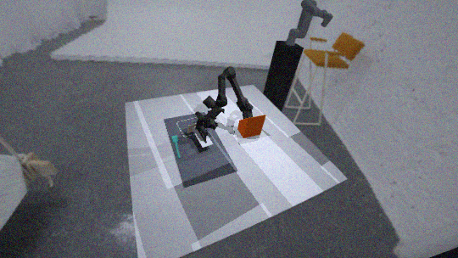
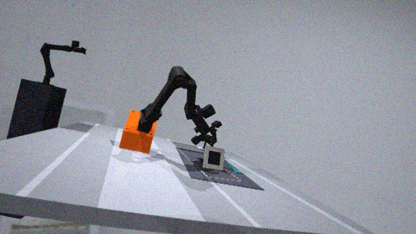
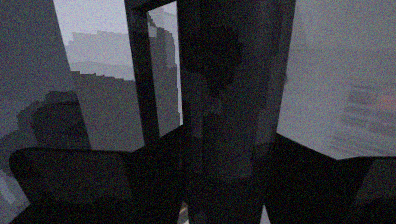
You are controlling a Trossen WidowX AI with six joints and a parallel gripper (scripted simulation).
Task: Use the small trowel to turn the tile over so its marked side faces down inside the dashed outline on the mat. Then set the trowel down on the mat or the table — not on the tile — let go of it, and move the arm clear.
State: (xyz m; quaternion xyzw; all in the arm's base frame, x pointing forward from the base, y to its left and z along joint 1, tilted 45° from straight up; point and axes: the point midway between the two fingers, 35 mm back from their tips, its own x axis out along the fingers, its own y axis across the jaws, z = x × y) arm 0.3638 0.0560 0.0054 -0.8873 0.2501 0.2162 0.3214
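The tile is 100 mm to the right of my gripper tip and 60 mm below it. Also, from my gripper tip: teal trowel (150 mm ahead, 10 mm to the right, 110 mm below); dark mat (10 mm ahead, 130 mm below).
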